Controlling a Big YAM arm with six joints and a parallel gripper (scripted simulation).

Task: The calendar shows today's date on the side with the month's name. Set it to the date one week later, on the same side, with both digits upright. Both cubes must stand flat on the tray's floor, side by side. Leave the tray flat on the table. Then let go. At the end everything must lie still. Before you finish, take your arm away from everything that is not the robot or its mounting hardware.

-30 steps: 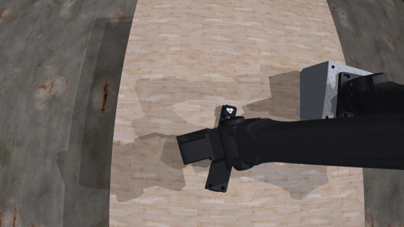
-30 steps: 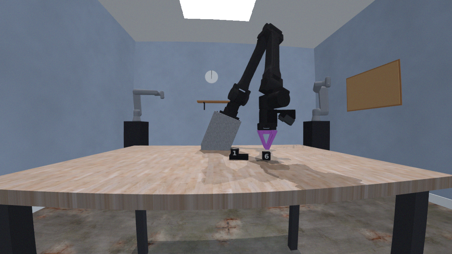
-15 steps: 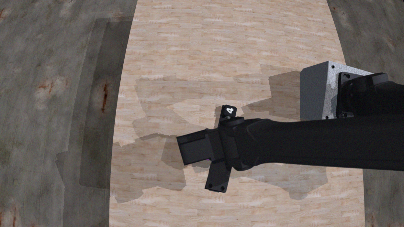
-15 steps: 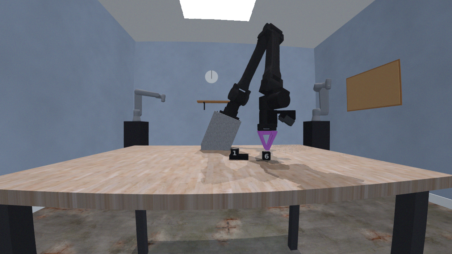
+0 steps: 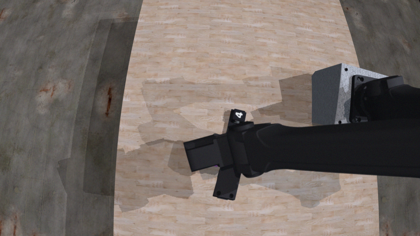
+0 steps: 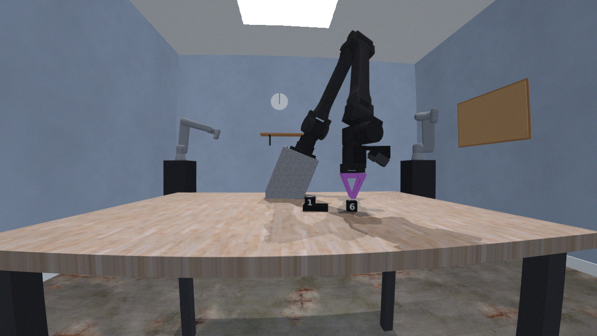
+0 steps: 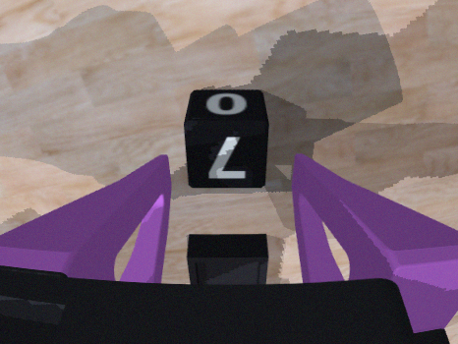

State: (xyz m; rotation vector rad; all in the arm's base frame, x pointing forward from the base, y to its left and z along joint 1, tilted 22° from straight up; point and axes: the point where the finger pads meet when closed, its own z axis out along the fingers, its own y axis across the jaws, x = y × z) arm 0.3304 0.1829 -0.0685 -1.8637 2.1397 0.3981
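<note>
Right now the black cube is 3 cm below my hand. Round my hand: black tray (2 cm behind, 11 cm to the right, 4 cm below).
</note>
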